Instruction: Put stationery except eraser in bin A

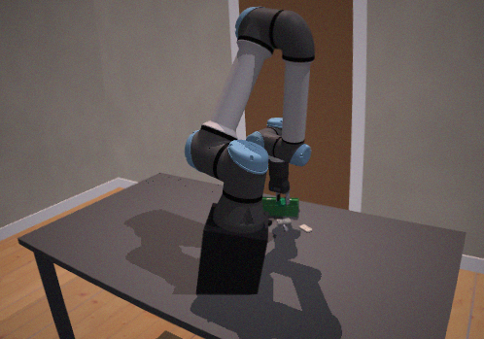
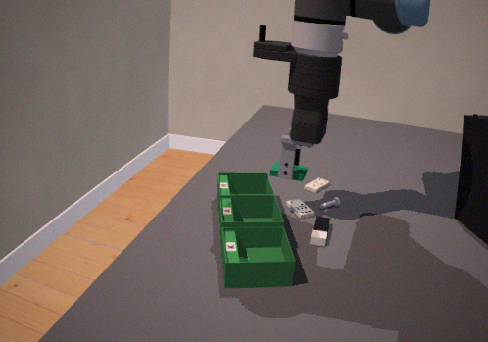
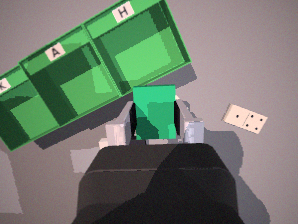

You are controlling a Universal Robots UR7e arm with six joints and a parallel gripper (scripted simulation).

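The joined green bins is 90 mm to the left of my hand, 70 mm below it and 50 mm ahead of it. From my hand the other things lie so: bolt 80 mm below, 80 mm behind, 40 mm to the right; then black-and-white block 80 mm below, 70 mm to the left, 60 mm behind; then green block 10 mm below.
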